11 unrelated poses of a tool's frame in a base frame.
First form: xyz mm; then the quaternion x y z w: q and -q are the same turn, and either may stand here.
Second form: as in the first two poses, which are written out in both.
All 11 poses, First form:
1: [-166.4, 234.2, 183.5, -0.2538, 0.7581, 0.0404, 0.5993]
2: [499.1, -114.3, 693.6, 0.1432, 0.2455, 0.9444, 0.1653]
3: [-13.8, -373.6, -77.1, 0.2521, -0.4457, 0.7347, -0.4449]
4: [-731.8, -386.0, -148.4, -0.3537, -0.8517, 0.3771, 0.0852]
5: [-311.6, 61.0, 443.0, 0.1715, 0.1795, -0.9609, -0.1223]
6: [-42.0, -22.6, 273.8, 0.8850, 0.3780, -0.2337, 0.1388]
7: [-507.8, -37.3, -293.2, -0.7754, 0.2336, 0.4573, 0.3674]
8: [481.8, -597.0, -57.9, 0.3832, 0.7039, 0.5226, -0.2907]
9: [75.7, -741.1, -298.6, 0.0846, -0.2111, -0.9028, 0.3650]
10: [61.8, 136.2, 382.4, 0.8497, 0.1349, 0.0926, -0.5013]
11: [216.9, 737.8, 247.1, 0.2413, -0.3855, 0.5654, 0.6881]
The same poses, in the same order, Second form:
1: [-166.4, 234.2, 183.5, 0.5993, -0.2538, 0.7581, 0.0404]
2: [499.1, -114.3, 693.6, 0.1653, 0.1432, 0.2455, 0.9444]
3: [-13.8, -373.6, -77.1, 0.4449, -0.2521, 0.4457, -0.7347]
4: [-731.8, -386.0, -148.4, 0.0852, -0.3537, -0.8517, 0.3771]
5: [-311.6, 61.0, 443.0, 0.1223, -0.1715, -0.1795, 0.9609]
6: [-42.0, -22.6, 273.8, 0.1388, 0.8850, 0.3780, -0.2337]
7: [-507.8, -37.3, -293.2, 0.3674, -0.7754, 0.2336, 0.4573]
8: [481.8, -597.0, -57.9, 0.2907, -0.3832, -0.7039, -0.5226]
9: [75.7, -741.1, -298.6, 0.3650, 0.0846, -0.2111, -0.9028]
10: [61.8, 136.2, 382.4, 0.5013, -0.8497, -0.1349, -0.0926]
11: [216.9, 737.8, 247.1, 0.6881, 0.2413, -0.3855, 0.5654]
